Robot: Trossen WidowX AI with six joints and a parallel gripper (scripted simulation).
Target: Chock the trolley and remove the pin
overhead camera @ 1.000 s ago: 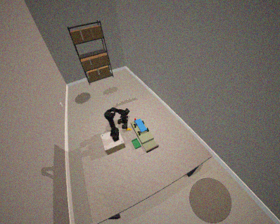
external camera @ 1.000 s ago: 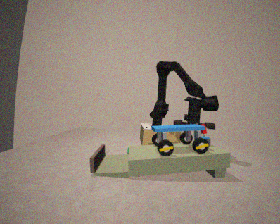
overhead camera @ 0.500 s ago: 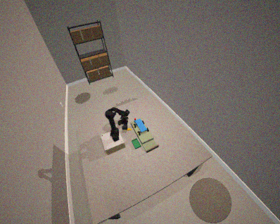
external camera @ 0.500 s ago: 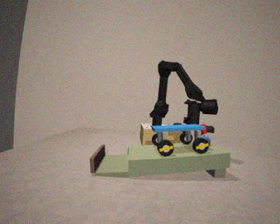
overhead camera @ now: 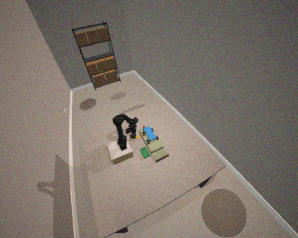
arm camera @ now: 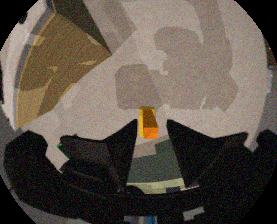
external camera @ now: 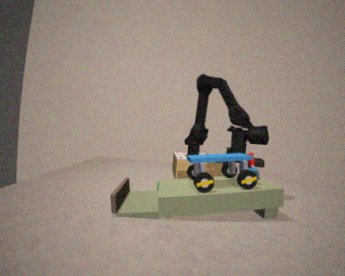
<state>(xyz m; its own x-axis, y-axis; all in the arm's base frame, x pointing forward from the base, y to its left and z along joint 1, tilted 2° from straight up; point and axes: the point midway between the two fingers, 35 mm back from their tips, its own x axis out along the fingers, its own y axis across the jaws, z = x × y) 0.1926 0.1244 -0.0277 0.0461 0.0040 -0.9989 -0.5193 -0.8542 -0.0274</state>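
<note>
Right now my gripper tip is 10 mm short of the yellow chock, 10 mm to the left of it and 20 mm above it. From my gripper tip the other things lie so: trolley: 130 mm ahead, 150 mm to the right, 70 mm above; red-headed stop pin: 120 mm ahead, 30 mm to the right, 90 mm above; green tray: 10 mm behind, 250 mm to the right, 50 mm below.
</note>
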